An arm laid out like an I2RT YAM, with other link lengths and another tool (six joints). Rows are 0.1 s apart.
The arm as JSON. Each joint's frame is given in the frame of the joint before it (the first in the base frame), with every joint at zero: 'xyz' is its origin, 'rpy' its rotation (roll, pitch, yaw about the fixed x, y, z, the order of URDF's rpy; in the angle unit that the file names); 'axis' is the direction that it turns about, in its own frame. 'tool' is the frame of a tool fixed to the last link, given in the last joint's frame.
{
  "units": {
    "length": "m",
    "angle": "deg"
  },
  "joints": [
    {
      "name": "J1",
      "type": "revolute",
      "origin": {
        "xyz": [
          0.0,
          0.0,
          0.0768
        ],
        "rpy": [
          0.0,
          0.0,
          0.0
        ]
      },
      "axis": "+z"
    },
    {
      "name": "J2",
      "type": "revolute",
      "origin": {
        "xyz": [
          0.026,
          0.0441,
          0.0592
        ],
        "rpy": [
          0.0,
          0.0,
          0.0
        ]
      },
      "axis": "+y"
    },
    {
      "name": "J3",
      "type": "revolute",
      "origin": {
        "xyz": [
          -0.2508,
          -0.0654,
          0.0
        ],
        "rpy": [
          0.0,
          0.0,
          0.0
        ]
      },
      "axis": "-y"
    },
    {
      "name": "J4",
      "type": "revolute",
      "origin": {
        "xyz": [
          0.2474,
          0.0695,
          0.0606
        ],
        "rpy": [
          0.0,
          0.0,
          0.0
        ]
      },
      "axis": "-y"
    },
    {
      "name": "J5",
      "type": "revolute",
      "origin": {
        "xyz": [
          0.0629,
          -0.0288,
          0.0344
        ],
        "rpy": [
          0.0,
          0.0,
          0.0
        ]
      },
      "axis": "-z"
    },
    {
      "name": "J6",
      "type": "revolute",
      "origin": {
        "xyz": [
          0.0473,
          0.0,
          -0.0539
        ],
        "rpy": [
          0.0,
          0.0,
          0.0
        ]
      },
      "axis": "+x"
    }
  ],
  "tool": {
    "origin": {
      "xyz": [
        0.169,
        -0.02,
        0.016
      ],
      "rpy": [
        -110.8,
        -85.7,
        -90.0
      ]
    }
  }
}
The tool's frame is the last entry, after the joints.
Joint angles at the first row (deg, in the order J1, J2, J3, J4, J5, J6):
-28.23 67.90 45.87 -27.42 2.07 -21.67
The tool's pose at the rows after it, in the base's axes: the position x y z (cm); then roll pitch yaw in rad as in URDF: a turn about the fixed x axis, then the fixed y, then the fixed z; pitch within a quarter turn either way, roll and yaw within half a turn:
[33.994, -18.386, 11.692, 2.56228, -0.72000, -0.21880]
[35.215, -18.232, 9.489, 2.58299, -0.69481, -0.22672]
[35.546, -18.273, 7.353, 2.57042, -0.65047, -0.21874]
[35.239, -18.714, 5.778, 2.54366, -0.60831, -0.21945]
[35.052, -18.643, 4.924, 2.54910, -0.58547, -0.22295]
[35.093, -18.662, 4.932, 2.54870, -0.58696, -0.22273]
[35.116, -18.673, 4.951, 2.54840, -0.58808, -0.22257]
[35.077, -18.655, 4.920, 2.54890, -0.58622, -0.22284]
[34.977, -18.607, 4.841, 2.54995, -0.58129, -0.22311]
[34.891, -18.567, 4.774, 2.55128, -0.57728, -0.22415]
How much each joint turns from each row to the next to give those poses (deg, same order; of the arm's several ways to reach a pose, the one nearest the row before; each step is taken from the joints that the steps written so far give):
0.31 3.87 0.00 6.03 -0.01 5.86
1.18 5.29 0.00 3.63 0.20 0.98
0.96 4.32 0.00 1.99 1.49 0.00
0.44 3.00 0.00 0.92 2.23 0.02
0.00 1.31 0.00 -0.02 0.04 0.00
0.00 0.04 0.00 0.13 0.00 0.00
0.00 0.00 0.00 0.06 0.00 0.00
0.00 0.00 0.00 -0.11 0.00 0.00
0.00 0.00 0.00 -0.28 0.00 -0.02
0.00 0.00 0.00 -0.24 0.00 0.02

